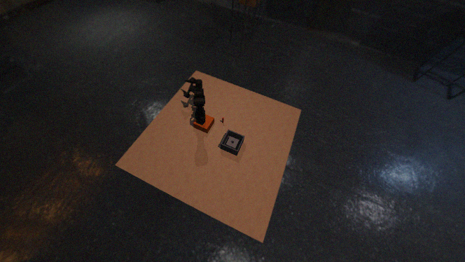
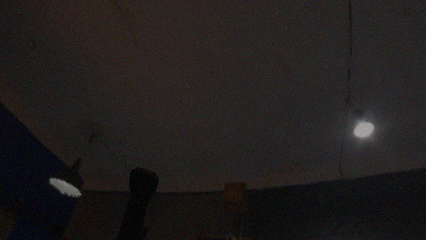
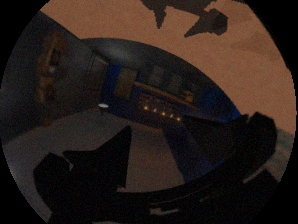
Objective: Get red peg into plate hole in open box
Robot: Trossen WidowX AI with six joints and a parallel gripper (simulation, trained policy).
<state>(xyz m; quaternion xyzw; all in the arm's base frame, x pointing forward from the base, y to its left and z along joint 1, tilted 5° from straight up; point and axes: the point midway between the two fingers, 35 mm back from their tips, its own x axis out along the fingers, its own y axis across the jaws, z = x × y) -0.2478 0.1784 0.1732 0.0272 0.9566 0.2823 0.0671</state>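
Now: gripper tip 440 mm short of the red peg, 70 mm to the left of it and 200 mm above it. From my gripper tip the other things lie so: dark box (620 mm ahead, 260 mm to the right, 210 mm below); pale plate (620 mm ahead, 260 mm to the right, 190 mm below).
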